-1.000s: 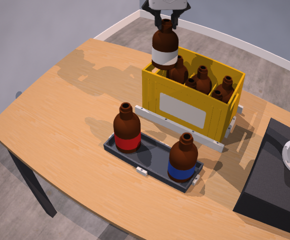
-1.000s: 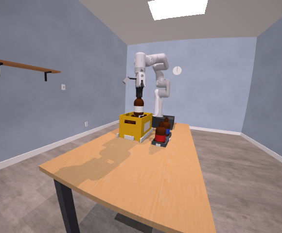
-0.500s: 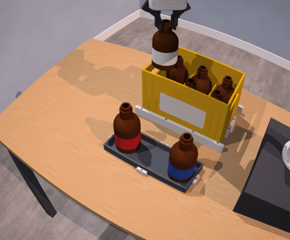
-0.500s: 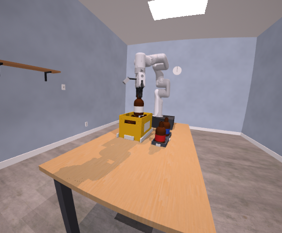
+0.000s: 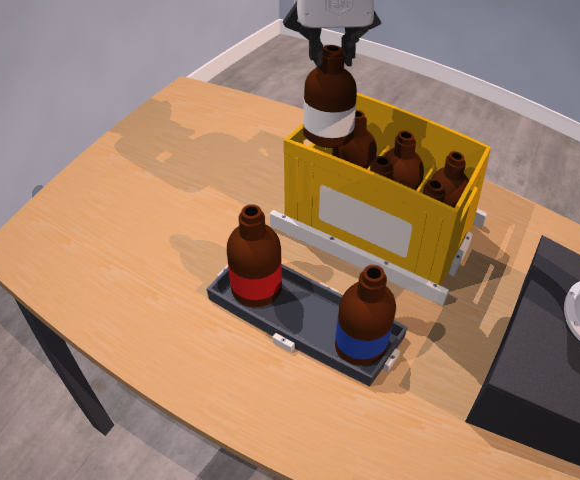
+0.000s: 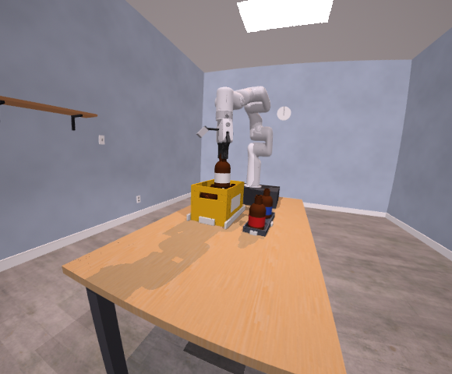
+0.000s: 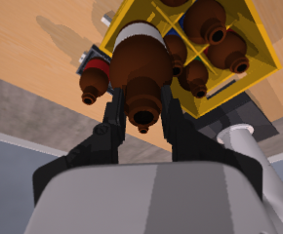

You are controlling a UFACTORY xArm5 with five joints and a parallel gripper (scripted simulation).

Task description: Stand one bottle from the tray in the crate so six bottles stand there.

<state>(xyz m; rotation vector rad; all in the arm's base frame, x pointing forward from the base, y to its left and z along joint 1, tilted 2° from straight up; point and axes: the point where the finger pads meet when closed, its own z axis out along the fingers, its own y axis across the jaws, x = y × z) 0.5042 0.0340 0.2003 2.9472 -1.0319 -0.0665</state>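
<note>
Right now my hand is 8 cm past the yellow crate, 6 cm to the left of it and 24 cm above it. Round my hand: grey tray 10 cm behind, 17 cm to the left, 31 cm below.
</note>
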